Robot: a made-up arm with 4 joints.
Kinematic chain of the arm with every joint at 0, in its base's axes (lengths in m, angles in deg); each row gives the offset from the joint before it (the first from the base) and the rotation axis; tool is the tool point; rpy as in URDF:
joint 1: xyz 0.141 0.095 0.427 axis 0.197 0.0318 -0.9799
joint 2: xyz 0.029 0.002 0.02 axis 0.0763 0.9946 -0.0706
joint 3: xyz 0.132 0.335 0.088 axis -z
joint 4: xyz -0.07 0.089 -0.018 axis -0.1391 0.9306 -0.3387
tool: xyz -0.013 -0.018 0.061 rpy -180 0 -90
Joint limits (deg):
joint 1: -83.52..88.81
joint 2: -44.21..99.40
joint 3: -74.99..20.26
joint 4: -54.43..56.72
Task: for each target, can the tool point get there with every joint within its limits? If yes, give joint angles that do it. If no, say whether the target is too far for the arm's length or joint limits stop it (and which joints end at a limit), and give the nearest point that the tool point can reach.
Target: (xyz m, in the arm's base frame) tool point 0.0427 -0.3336 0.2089
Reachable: no: joint limits stop it (at a limit: joint 1, joint 3) | nearest point 0.3838 -0.0658 0.3932 | short by 0.471 m
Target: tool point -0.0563 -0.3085 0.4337
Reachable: no: joint limits stop it (at a limit: joint 1, joint 2) | nearest point -0.1724 0.0978 0.4553 | short by 0.423 m
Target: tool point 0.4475 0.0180 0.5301
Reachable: yes | joints 69.19 50.42 -65.43 -7.63
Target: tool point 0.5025 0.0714 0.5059
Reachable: yes | joints 60.27 66.87 -48.89 7.08
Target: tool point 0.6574 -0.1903 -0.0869
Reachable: no: too far | nearest point 0.5635 -0.0552 0.3278 | short by 0.446 m
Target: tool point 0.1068 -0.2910 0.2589
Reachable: no: joint limits stop it (at a limit: joint 1, joint 3) | nearest point 0.3834 -0.0686 0.3984 | short by 0.381 m
